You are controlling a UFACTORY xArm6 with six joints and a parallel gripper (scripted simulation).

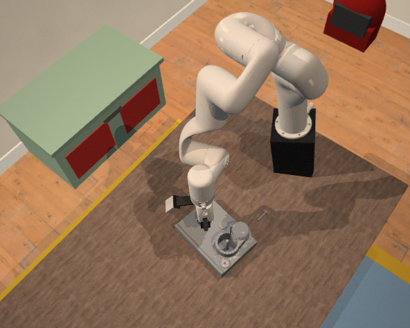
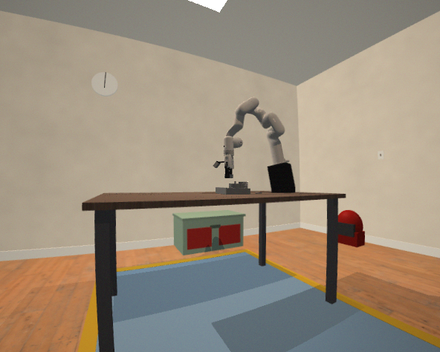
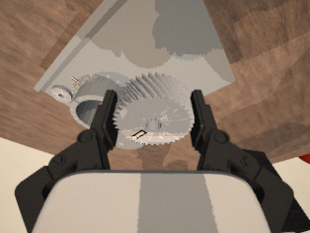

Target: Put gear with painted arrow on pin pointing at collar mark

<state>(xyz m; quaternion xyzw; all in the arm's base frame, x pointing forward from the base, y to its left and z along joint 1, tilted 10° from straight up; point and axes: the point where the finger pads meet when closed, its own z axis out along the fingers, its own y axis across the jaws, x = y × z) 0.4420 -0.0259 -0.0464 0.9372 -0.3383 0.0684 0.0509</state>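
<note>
Right now the disc is 4 cm behind my hand, 4 cm to the left of it and 9 cm below it. The rest, counted from my hand: bolt 19 cm behind, 12 cm to the left, 12 cm below; grey gear right at my hand.
</note>
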